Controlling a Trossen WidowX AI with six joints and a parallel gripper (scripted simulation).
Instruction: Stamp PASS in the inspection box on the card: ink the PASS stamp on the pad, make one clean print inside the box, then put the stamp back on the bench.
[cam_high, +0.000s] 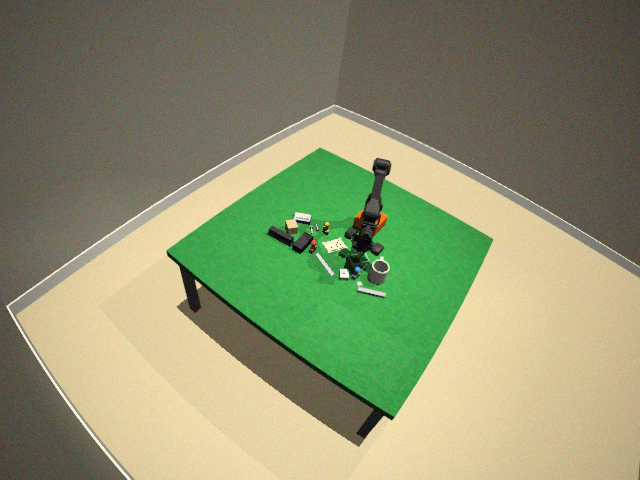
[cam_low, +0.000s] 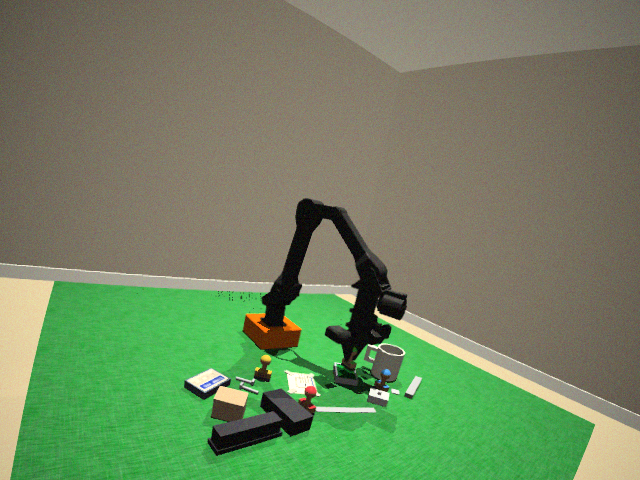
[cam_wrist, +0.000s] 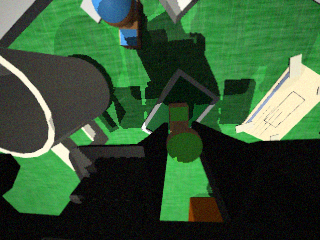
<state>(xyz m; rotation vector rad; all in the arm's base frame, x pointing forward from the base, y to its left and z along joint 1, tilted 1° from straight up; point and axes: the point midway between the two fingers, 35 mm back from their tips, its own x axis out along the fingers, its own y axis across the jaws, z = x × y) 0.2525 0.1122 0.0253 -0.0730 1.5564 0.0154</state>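
The grey-framed ink pad is 5 cm below my gripper tip. Also, from my gripper tip: blue-knobbed stamp (9 cm ahead, 5 cm to the left, 3 cm below); green-knobbed PASS stamp (right at my gripper tip); mug (12 cm to the left, 2 cm below, 1 cm ahead).
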